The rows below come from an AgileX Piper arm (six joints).
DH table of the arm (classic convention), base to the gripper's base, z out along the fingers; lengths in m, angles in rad. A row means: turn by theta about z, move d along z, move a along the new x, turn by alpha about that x. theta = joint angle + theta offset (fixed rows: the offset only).
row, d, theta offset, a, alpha
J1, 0.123, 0, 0, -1.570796
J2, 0, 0.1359, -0.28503, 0
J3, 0, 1.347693, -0.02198, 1.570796
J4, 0.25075, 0, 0, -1.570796
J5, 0, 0, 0, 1.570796
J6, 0.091, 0, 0, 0
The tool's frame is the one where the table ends.
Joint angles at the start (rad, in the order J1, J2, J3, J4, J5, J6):
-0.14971, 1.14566, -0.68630, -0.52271, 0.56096, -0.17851
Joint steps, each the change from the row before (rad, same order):
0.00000, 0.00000, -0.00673, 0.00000, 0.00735, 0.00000
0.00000, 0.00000, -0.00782, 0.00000, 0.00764, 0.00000
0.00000, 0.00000, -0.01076, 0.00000, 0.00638, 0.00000
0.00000, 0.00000, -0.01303, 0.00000, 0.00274, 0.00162
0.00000, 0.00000, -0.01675, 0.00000, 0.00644, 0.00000
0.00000, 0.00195, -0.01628, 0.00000, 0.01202, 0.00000
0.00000, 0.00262, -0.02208, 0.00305, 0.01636, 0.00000
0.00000, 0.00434, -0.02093, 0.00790, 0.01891, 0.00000
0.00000, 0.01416, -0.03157, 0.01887, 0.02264, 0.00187
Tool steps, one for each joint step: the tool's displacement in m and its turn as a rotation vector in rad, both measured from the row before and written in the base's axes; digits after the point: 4 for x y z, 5 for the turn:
0.0004, -0.0003, 0.0017, -0.00136, -0.00016, -0.00342
0.0005, -0.0004, 0.0020, -0.00151, -0.00099, -0.00357
0.0009, -0.0004, 0.0029, -0.00187, -0.00501, -0.00299
0.0015, -0.0003, 0.0038, -0.00110, -0.01106, -0.00247
0.0016, -0.0005, 0.0048, -0.00268, -0.01089, -0.00305
0.0014, -0.0007, 0.0040, -0.00239, -0.00360, -0.00571
0.0017, -0.0007, 0.0053, -0.00023, -0.00530, -0.00868
0.0016, -0.0006, 0.0043, 0.00499, -0.00089, -0.01112
0.0040, -0.0005, 0.0049, 0.01675, -0.00062, -0.01669

